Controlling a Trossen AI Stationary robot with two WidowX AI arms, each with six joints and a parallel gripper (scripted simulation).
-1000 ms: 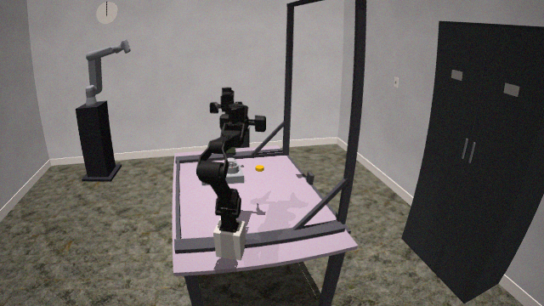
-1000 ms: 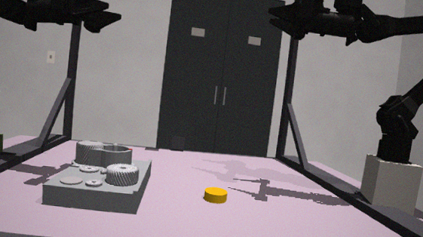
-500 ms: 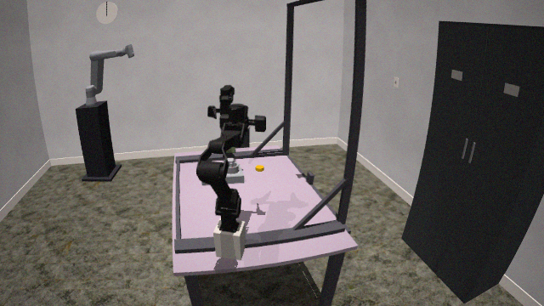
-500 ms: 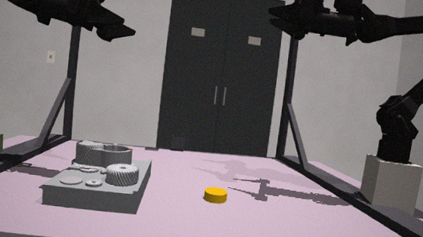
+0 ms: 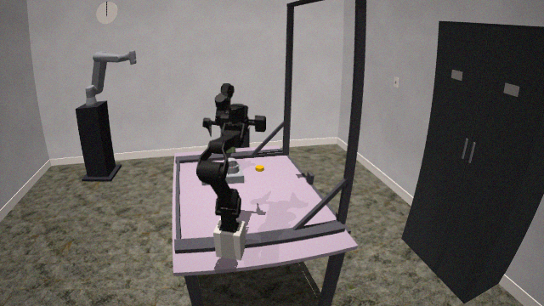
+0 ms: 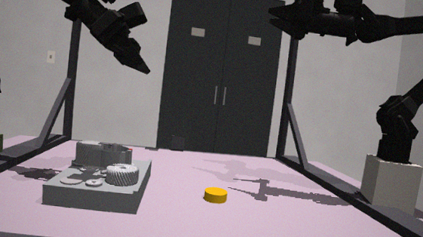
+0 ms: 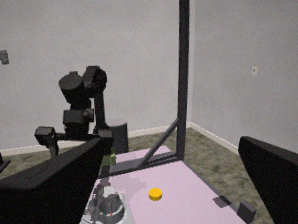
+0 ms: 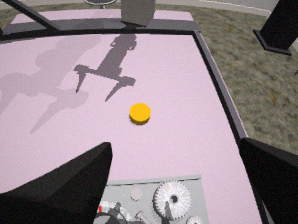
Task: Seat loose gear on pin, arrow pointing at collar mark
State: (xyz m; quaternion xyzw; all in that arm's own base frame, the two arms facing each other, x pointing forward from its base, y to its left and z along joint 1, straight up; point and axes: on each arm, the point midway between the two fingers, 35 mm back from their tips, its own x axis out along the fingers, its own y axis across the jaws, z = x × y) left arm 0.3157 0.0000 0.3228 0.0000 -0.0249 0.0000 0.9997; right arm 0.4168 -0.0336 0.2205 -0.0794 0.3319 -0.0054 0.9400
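Now: right hand 24 cm above the gear, 5 cm short of it and 1 cm to the right of it. From my right hand the other things lie so: pin: 24 cm below, 2 cm to the right.
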